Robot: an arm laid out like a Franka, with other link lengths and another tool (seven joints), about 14 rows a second.
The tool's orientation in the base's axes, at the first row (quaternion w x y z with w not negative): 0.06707 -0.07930 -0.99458 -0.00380
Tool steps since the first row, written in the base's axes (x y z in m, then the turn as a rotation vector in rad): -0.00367 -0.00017 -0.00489 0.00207 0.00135 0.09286; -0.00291 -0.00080 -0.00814 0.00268 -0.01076 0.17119; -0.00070 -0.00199 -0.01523 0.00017 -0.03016 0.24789; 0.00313 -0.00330 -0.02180 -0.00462 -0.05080 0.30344; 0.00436 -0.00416 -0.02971 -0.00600 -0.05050 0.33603; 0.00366 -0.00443 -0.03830 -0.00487 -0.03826 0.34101; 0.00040 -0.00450 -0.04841 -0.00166 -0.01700 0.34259; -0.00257 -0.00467 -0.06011 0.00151 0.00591 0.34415; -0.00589 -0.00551 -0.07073 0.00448 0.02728 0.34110; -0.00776 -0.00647 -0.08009 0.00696 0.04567 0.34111
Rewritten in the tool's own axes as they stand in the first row. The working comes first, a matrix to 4 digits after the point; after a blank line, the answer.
The tool's axes in the first row as the columns of a matrix, in the base's axes (used below as rounded here):
-0.9784 0.1583 -0.1328
0.1572 0.9874 0.0182
0.1340 -0.0031 -0.9910

0.00291 -0.00073 0.00533 0.01063 0.00137 -0.09227; 0.00163 -0.00123 0.00844 0.01863 -0.01073 -0.17020; -0.00167 -0.00203 0.01515 0.02831 -0.03052 -0.24623; -0.00650 -0.00270 0.02113 0.03720 -0.05183 -0.30102; -0.00890 -0.00333 0.02879 0.04296 -0.05186 -0.33313; -0.00941 -0.00368 0.03739 0.04445 -0.03961 -0.33799; -0.00759 -0.00423 0.04784 0.04486 -0.01811 -0.33960; -0.00627 -0.00483 0.05983 0.04557 0.00501 -0.34115; -0.00458 -0.00615 0.07078 0.04561 0.02659 -0.33813; -0.00416 -0.00737 0.08028 0.04608 0.04514 -0.33813
